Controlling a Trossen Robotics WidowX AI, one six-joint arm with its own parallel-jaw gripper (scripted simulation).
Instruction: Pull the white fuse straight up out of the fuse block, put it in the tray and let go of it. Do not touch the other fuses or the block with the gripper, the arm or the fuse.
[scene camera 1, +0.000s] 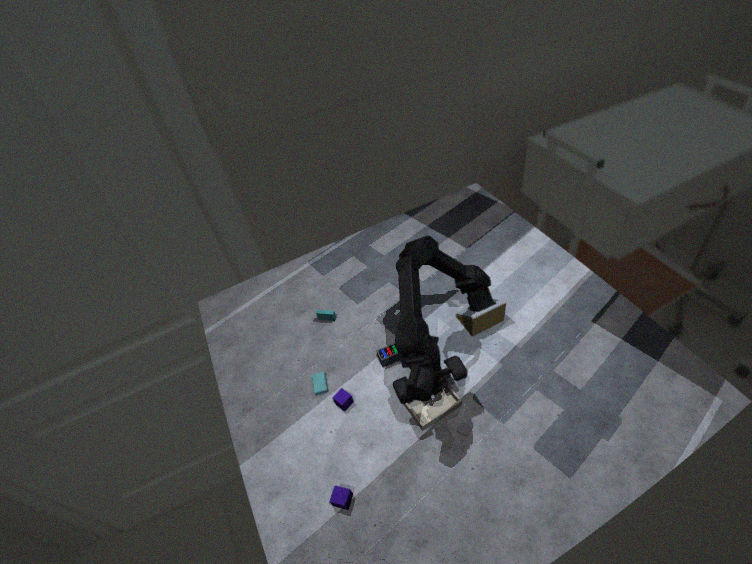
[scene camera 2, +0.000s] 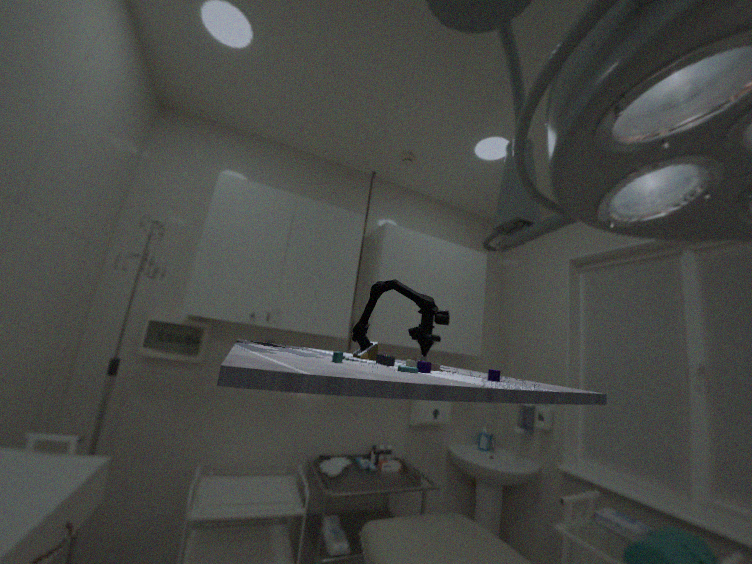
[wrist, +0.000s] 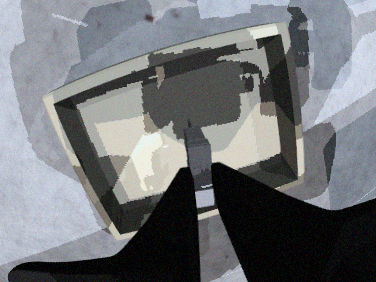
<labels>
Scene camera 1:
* my gripper
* beige tray
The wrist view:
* my gripper
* beige tray
</labels>
